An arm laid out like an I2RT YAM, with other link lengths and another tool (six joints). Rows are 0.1 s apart.
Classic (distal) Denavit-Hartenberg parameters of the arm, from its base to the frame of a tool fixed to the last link. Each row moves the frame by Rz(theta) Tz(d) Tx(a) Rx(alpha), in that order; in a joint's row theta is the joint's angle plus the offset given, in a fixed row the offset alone. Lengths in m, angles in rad.
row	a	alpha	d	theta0
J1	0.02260	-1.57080	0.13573	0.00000
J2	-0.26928	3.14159	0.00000	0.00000
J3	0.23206	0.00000	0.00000	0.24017
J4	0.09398	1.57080	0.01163	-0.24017
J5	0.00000	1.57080	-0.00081	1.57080
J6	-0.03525	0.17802	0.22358	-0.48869
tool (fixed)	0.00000	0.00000	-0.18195	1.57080
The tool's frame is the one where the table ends.
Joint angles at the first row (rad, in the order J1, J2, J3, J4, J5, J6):
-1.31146 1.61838 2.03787 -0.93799 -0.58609 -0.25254
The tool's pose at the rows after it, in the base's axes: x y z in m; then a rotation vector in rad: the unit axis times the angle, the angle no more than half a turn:
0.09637, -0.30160, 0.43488, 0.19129, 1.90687, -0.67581
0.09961, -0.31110, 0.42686, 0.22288, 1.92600, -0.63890
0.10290, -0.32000, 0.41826, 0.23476, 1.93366, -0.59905
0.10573, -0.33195, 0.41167, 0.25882, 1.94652, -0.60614
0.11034, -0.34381, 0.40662, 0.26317, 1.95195, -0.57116
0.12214, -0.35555, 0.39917, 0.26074, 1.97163, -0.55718
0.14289, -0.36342, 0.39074, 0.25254, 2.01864, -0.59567
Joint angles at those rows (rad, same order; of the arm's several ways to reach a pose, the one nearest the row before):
-1.31248 1.64852 2.04369 -0.94202 -0.57071 -0.24910
-1.31166 1.69066 2.06442 -0.95718 -0.56978 -0.23734
-1.31125 1.72571 2.07120 -0.95708 -0.58539 -0.23167
-1.31089 1.76422 2.08937 -0.94459 -0.56351 -0.22428
-1.30872 1.82393 2.14888 -0.96749 -0.57886 -0.22184
-1.28474 1.88372 2.20146 -0.97667 -0.55856 -0.22051
-1.23073 1.92867 2.23277 -0.96588 -0.46894 -0.22387

